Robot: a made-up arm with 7 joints. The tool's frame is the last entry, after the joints. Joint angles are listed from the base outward. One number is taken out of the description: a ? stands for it. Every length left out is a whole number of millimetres.
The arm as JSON. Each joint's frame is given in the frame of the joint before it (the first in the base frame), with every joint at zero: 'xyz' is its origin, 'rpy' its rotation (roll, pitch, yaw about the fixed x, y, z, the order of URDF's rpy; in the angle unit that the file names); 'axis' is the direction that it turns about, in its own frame. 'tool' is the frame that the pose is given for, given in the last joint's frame.
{
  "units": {
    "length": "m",
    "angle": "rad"
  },
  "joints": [
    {
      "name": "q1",
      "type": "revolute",
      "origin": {
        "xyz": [
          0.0,
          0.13,
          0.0
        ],
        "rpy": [
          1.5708,
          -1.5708,
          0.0
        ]
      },
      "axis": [
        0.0,
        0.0,
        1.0
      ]
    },
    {
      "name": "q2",
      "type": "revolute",
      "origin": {
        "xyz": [
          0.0,
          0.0,
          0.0
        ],
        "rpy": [
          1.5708,
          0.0,
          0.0
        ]
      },
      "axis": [
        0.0,
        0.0,
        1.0
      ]
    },
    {
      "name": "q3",
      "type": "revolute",
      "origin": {
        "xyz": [
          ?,
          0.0,
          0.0
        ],
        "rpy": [
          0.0,
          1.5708,
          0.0
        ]
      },
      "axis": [
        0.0,
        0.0,
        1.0
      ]
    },
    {
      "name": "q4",
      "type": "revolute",
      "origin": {
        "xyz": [
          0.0,
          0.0,
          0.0
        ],
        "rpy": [
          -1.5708,
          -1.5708,
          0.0
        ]
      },
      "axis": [
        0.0,
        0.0,
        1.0
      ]
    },
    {
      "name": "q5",
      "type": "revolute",
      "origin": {
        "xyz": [
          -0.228,
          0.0,
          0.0
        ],
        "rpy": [
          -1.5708,
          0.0,
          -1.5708
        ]
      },
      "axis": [
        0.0,
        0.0,
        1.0
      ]
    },
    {
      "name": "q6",
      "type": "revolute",
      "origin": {
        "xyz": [
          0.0,
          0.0,
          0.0
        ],
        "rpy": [
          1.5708,
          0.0,
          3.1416
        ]
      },
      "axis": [
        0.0,
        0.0,
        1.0
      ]
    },
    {
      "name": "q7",
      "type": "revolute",
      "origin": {
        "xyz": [
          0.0,
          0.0,
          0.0
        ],
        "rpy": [
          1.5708,
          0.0,
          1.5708
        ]
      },
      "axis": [
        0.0,
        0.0,
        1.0
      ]
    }
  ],
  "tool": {
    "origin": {
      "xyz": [
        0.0,
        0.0,
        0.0
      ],
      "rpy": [
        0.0,
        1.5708,
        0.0
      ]
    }
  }
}
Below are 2 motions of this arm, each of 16 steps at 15 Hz.
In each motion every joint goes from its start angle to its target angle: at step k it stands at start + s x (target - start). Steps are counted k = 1, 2, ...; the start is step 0. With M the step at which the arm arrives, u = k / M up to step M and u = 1 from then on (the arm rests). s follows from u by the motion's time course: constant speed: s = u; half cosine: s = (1 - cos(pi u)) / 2; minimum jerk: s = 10 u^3 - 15 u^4 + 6 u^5.
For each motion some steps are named. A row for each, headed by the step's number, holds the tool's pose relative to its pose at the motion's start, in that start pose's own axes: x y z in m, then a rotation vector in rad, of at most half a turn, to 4 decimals.
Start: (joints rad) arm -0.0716 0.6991 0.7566 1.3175 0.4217 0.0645 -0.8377
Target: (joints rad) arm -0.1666 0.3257 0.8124 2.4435 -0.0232 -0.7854 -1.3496
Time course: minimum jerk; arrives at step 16
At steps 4, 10, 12, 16:
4: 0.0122 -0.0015 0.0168 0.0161 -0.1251 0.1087
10: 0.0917 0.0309 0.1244 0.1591 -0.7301 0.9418
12: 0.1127 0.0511 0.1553 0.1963 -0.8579 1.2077
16: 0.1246 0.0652 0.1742 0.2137 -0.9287 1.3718

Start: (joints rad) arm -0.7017 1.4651 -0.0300 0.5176 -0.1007 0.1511 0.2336
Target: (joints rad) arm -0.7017 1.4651 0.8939 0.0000 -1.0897 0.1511 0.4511
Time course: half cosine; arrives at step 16
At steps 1, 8, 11, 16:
1: -0.0012 0.0009 0.0000 0.0020 0.0055 0.0001
8: -0.0668 0.0188 0.0051 -0.0219 0.2982 0.0368
11: -0.0983 0.0058 0.0083 -0.1372 0.4357 0.0743
16: -0.1155 -0.0140 0.0097 -0.2710 0.5094 0.1035

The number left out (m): -0.271
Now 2 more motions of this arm.
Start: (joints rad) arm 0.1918 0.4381 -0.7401 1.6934 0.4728 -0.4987 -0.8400
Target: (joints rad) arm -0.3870 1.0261 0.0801 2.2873 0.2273 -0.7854 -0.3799
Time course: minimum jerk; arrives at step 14
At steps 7, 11, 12, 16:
7: 0.0916 0.0815 0.0044 -0.2180 -0.3722 -0.1715
11: 0.1796 0.0964 0.0093 -0.6510 -0.6530 -0.3890
12: 0.1882 0.0949 0.0099 -0.7095 -0.6795 -0.4103
16: 0.1924 0.0939 0.0102 -0.7397 -0.6926 -0.4207

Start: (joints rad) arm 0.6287 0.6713 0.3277 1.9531 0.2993 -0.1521 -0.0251
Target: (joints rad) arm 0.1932 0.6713 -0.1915 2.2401 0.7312 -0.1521 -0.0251
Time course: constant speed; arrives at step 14
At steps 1, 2, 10, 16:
1: -0.0003 -0.0103 0.0065 -0.0439 0.0209 0.0523
2: -0.0002 -0.0203 0.0135 -0.0863 0.0436 0.1063
10: 0.0189 -0.0890 0.0819 -0.3600 0.2820 0.5867
16: 0.0415 -0.1128 0.1188 -0.4470 0.4349 0.8527

